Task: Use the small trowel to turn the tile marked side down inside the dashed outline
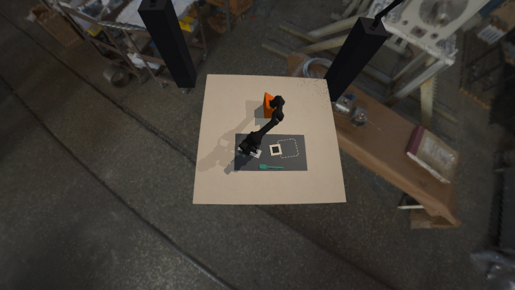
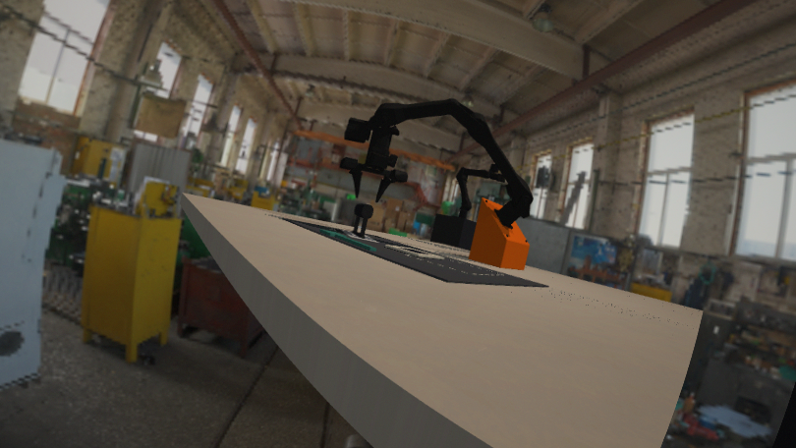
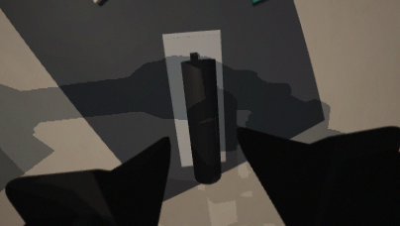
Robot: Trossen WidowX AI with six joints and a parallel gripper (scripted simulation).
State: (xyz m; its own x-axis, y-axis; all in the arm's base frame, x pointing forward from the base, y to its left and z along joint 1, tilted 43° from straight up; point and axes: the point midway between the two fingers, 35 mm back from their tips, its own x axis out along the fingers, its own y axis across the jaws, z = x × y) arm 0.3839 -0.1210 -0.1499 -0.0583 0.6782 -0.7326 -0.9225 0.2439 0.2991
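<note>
My gripper tip is now 190 mm to the right of the dark mat, 120 mm above it and 20 mm short of it. From my gripper tip the other things lie so: tile (230 mm to the left, 100 mm below).
</note>
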